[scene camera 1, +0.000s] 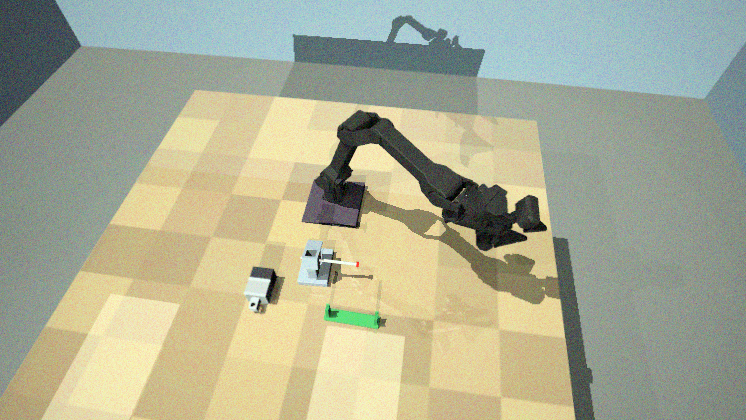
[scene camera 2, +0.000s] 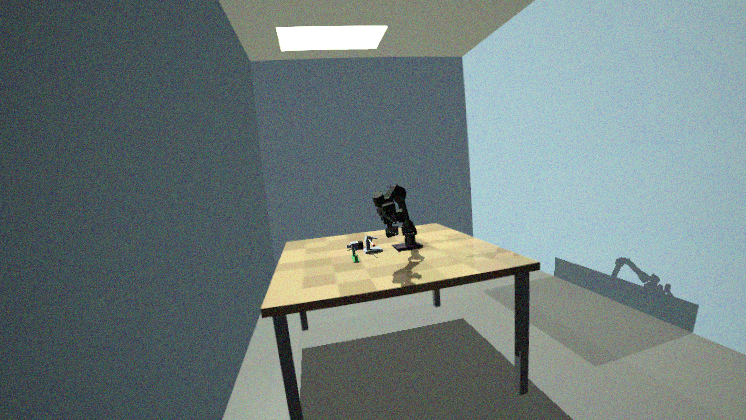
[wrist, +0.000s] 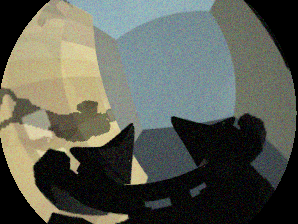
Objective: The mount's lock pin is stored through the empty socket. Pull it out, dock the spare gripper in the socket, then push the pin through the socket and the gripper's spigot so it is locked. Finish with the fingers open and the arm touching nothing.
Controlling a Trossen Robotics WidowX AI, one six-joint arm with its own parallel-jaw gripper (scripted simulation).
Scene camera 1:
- gripper
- spare gripper
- grey mount
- green holder
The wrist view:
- gripper
